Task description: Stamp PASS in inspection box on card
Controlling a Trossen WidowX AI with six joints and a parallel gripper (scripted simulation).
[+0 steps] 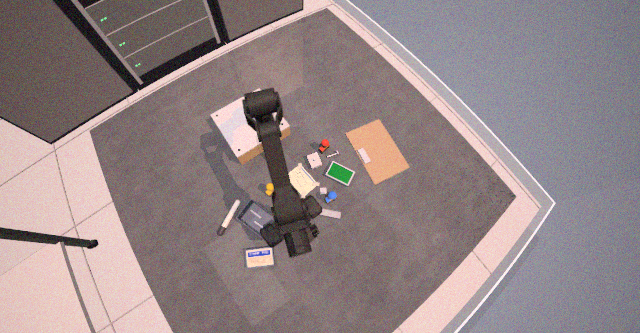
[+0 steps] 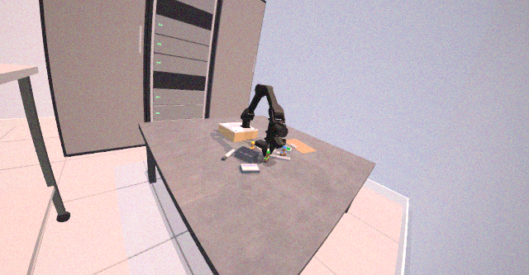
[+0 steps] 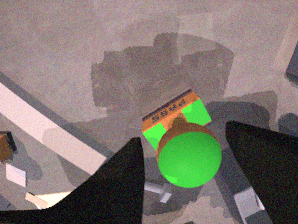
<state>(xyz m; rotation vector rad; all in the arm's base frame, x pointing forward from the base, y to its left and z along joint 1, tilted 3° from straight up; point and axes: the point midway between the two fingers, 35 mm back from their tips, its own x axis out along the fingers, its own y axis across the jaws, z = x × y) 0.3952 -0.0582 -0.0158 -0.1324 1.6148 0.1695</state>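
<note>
Now: gripper tip 2 cm above the green stamp. Also, from my gripper tip: grey ruler: 11 cm to the left, 3 cm below; then tray: 7 cm behind, 10 cm to the right, 3 cm below; then yellow stamp: 14 cm behind, 2 cm to the right, 2 cm below.
</note>
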